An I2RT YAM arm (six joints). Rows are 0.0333 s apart.
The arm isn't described. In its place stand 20 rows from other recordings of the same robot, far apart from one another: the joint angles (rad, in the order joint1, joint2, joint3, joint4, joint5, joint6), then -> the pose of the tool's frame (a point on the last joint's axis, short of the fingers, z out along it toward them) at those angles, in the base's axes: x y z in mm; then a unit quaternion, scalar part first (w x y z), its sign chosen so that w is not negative.
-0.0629 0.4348 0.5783 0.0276 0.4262 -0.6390 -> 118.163, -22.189, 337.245, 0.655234, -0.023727, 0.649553, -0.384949
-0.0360 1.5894 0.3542 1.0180 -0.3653 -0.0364 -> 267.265, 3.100, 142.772, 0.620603, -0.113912, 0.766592, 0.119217
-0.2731 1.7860 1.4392 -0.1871 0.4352 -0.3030 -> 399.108, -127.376, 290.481, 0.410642, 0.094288, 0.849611, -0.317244
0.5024 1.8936 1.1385 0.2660 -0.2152 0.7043 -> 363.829, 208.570, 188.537, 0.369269, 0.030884, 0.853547, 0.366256
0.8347 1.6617 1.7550 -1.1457 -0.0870 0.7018 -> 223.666, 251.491, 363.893, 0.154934, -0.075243, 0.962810, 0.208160
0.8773 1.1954 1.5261 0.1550 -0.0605 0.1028 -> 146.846, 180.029, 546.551, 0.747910, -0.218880, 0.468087, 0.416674
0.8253 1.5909 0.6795 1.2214 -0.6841 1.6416 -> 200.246, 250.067, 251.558, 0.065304, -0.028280, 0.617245, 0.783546
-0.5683 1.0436 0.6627 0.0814 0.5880 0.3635 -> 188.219, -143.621, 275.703, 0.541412, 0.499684, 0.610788, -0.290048
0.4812 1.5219 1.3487 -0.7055 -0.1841 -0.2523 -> 288.026, 157.742, 310.147, 0.325662, -0.365003, 0.863263, 0.124476
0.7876 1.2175 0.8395 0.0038 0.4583 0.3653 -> 206.669, 185.258, 287.821, 0.562178, -0.043554, 0.813638, 0.141606
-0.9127 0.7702 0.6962 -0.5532 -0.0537 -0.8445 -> 104.245, -131.723, 274.750, 0.308374, 0.018163, 0.890330, -0.334498
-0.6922 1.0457 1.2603 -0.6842 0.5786 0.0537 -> 146.800, -146.991, 405.757, 0.399813, 0.436609, 0.706263, -0.388219
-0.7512 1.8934 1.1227 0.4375 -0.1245 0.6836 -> 313.327, -286.548, 200.495, 0.580315, 0.507297, 0.636332, 0.031081
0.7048 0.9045 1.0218 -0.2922 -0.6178 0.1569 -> 134.850, 141.765, 391.370, 0.459000, -0.385550, 0.649826, 0.467329
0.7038 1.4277 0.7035 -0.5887 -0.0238 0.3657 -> 177.520, 151.792, 151.459, 0.104617, -0.168346, 0.977234, 0.075682
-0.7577 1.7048 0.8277 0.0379 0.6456 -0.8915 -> 222.445, -239.938, 148.898, 0.012761, 0.054012, 0.891211, -0.450181
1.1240 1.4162 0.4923 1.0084 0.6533 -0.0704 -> 139.110, 240.274, 223.648, 0.712006, -0.164983, 0.662775, 0.162965
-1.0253 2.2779 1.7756 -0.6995 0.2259 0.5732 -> 239.287, -409.628, 147.463, 0.152814, 0.714594, 0.666222, -0.148834
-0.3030 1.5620 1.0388 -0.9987 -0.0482 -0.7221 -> 253.666, -77.505, 197.622, 0.033112, -0.208473, 0.977426, 0.009010
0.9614 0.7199 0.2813 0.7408 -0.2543 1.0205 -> 91.296, 146.440, 270.114, 0.374896, -0.084730, 0.590590, 0.709562
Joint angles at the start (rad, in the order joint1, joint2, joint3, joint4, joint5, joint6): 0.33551 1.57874 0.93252 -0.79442 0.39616 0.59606
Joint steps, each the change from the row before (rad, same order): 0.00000 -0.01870 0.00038 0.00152 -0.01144 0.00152; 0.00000 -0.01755 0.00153 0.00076 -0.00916 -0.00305; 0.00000 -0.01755 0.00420 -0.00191 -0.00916 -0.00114; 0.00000 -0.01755 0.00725 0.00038 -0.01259 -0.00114; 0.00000 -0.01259 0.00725 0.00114 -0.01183 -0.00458; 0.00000 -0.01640 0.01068 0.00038 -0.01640 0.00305; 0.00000 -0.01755 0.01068 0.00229 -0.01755 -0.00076; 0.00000 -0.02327 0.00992 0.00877 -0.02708 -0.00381
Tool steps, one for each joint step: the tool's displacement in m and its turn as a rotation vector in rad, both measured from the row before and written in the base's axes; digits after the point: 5 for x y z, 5 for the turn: -0.00095 0.00007 0.00459 0.01785 -0.01620 0.00021; -0.00080 0.00004 0.00460 0.01427 -0.01484 0.00426; -0.00067 0.00009 0.00523 0.01472 -0.01544 0.00269; -0.00004 0.00043 0.00605 0.01960 -0.01941 0.00358; 0.00029 0.00052 0.00490 0.01637 -0.01486 0.00685; 0.00032 0.00070 0.00673 0.02505 -0.02141 0.00127; 0.00022 0.00071 0.00713 0.02571 -0.02310 0.00553; -0.00011 0.00094 0.00855 0.03669 -0.03047 0.01187
